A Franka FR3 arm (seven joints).
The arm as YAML. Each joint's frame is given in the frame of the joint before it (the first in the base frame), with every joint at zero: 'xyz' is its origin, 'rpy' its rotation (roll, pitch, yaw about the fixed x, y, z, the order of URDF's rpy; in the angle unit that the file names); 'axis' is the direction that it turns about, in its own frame. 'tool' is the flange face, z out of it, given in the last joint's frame.
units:
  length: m
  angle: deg
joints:
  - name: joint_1
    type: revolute
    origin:
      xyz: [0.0, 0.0, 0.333]
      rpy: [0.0, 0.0, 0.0]
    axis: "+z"
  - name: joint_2
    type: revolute
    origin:
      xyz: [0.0, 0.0, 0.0]
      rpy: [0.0, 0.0, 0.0]
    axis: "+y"
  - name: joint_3
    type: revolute
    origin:
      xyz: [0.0, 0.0, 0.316]
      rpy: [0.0, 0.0, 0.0]
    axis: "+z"
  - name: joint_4
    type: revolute
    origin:
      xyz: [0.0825, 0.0, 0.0]
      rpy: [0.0, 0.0, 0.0]
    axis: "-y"
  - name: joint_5
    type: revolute
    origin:
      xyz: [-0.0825, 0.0, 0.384]
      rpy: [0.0, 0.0, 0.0]
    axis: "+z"
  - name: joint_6
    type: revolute
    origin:
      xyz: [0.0, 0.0, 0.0]
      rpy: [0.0, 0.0, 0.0]
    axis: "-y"
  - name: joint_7
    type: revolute
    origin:
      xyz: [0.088, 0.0, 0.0]
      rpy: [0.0, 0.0, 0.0]
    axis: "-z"
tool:
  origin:
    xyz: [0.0, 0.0, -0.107]
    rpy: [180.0, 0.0, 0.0]
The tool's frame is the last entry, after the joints.
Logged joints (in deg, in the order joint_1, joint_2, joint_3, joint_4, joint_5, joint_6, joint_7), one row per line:
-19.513 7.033 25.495 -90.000 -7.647 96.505 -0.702
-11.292 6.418 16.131 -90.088 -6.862 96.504 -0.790
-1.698 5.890 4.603 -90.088 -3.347 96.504 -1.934
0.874 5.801 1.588 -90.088 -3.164 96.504 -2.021
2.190 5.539 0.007 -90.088 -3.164 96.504 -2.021
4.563 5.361 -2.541 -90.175 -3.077 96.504 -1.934
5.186 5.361 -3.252 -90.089 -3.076 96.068 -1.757
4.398 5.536 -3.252 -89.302 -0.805 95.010 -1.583
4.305 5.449 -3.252 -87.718 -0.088 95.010 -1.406
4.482 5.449 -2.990 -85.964 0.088 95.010 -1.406
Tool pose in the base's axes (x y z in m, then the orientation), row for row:
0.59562 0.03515 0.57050 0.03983 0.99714 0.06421 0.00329
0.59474 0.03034 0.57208 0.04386 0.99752 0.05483 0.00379
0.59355 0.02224 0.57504 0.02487 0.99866 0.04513 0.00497
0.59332 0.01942 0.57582 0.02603 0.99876 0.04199 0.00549
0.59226 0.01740 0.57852 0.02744 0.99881 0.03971 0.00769
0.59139 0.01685 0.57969 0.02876 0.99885 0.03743 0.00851
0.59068 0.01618 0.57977 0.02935 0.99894 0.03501 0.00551
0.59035 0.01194 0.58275 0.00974 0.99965 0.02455 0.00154
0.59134 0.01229 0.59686 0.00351 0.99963 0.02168 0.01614
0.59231 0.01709 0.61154 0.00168 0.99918 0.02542 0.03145
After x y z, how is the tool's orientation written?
As a quaternion, w x y z.
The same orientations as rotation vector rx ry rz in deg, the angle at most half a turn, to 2 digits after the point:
175.07 11.27 0.58
174.71 9.60 0.66
176.97 8.00 0.88
176.86 7.44 0.97
176.71 7.03 1.36
176.57 6.62 1.50
176.53 6.19 0.97
178.83 4.39 0.28
179.53 3.89 2.90
179.66 4.57 5.65

